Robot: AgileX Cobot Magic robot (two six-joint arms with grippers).
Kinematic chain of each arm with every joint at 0, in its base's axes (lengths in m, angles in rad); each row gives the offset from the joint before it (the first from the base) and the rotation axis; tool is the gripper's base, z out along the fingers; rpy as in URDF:
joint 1: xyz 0 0 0.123 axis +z
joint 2: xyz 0 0 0 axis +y
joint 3: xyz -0.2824 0 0.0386 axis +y
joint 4: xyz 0.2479 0 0.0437 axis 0.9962 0 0.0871
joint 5: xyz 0 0 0 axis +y
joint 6: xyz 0.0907 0 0.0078 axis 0.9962 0 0.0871
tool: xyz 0 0 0 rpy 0 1.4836 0
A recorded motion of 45 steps. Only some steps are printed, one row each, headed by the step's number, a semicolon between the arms.
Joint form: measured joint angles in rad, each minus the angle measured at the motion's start. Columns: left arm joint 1, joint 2, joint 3, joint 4, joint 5, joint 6; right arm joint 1, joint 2, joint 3, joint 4, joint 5, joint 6.
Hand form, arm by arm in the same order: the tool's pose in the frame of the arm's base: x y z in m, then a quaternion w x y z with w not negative. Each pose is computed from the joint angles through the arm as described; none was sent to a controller.
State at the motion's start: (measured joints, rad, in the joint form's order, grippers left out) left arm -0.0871 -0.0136 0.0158 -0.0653 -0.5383 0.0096; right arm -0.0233 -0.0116 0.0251 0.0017 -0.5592 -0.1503
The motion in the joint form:
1: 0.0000 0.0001 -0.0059 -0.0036 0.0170 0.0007; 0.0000 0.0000 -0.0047 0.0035 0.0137 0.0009
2: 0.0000 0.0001 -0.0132 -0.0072 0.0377 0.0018; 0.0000 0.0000 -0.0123 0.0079 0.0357 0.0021
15: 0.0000 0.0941 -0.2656 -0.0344 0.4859 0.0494; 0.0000 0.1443 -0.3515 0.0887 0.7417 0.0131
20: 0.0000 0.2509 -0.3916 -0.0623 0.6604 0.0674; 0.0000 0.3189 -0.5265 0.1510 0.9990 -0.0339
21: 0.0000 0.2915 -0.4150 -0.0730 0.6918 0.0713; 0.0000 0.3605 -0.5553 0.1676 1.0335 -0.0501
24: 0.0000 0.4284 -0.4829 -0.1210 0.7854 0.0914; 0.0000 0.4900 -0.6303 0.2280 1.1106 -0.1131
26: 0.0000 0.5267 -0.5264 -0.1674 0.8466 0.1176; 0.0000 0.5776 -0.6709 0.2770 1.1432 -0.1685
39: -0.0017 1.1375 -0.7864 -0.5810 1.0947 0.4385; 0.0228 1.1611 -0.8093 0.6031 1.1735 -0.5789
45: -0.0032 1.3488 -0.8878 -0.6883 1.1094 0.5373; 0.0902 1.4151 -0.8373 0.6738 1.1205 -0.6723
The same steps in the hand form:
1: 0.0396 -0.0003 0.2545 0.88540 -0.00652 0.46179 -0.05262; 0.0394 -0.0012 0.2529 0.88680 -0.02652 0.45519 -0.07540
2: 0.0399 -0.0003 0.2553 0.88221 -0.00721 0.46775 -0.05341; 0.0398 -0.0014 0.2537 0.88365 -0.02481 0.46170 -0.07337
15: 0.0453 -0.0035 0.2966 0.80584 0.01162 0.58990 -0.04997; 0.0507 0.0003 0.2981 0.74097 -0.01446 0.67106 -0.02103
20: 0.0643 -0.0070 0.3138 0.74098 0.01828 0.66894 -0.05595; 0.0672 0.0043 0.3218 0.65073 -0.02963 0.75872 0.00211
21: 0.0703 -0.0081 0.3160 0.72437 0.01841 0.68663 -0.05910; 0.0728 0.0053 0.3253 0.63319 -0.03450 0.77320 0.00677
24: 0.0921 -0.0122 0.3192 0.66568 0.01790 0.74248 -0.07256; 0.0933 0.0087 0.3329 0.58370 -0.05247 0.80996 0.02227
26: 0.1086 -0.0159 0.3188 0.62139 0.01891 0.77874 -0.08409; 0.1091 0.0113 0.3353 0.55394 -0.06744 0.82914 0.03359
39: 0.2214 -0.0488 0.2922 0.38649 0.05120 0.90134 -0.18864; 0.2265 0.0298 0.2868 0.38338 -0.15972 0.90256 0.11353
45: 0.2667 -0.0580 0.2734 0.34223 0.05537 0.91363 -0.21234; 0.2677 0.0484 0.2356 0.30813 -0.18765 0.92255 0.13689

